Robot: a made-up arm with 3 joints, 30 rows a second.
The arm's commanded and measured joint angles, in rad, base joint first. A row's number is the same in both.
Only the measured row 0 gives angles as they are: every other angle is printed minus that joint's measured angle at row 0.
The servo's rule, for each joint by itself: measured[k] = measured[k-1] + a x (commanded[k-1-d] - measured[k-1]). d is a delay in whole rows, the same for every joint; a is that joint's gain. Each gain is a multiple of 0.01, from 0.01 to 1. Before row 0 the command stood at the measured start. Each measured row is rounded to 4 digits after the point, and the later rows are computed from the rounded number. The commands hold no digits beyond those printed.
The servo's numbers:
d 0
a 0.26 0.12 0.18
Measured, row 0: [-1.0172, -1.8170, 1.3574]
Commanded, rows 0 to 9: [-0.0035, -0.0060, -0.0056]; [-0.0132, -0.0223, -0.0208]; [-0.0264, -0.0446, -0.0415]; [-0.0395, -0.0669, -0.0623]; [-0.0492, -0.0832, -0.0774]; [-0.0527, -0.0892, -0.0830]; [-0.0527, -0.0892, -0.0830]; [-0.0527, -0.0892, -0.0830]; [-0.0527, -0.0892, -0.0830]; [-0.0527, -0.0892, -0.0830]
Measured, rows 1 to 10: [-0.0009, -0.0007, -0.0010]; [-0.0041, -0.0033, -0.0046]; [-0.0099, -0.0083, -0.0112]; [-0.0176, -0.0153, -0.0204]; [-0.0258, -0.0234, -0.0307]; [-0.0328, -0.0313, -0.0401]; [-0.0380, -0.0382, -0.0478]; [-0.0418, -0.0443, -0.0541]; [-0.0446, -0.0497, -0.0593]; [-0.0467, -0.0544, -0.0636]
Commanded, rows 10 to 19: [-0.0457, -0.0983, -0.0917]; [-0.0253, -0.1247, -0.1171]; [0.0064, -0.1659, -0.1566]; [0.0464, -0.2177, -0.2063]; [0.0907, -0.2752, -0.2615]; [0.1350, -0.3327, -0.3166]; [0.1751, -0.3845, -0.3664]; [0.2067, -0.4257, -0.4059]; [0.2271, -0.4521, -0.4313]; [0.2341, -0.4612, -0.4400]
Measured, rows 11 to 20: [-0.0464, -0.0597, -0.0687]; [-0.0409, -0.0675, -0.0774]; [-0.0286, -0.0793, -0.0917]; [-0.0091, -0.0959, -0.1123]; [0.0168, -0.1174, -0.1392]; [0.0475, -0.1432, -0.1711]; [0.0807, -0.1722, -0.2063]; [0.1135, -0.2026, -0.2422]; [0.1430, -0.2325, -0.2762]; [0.1667, -0.2599, -0.3057]
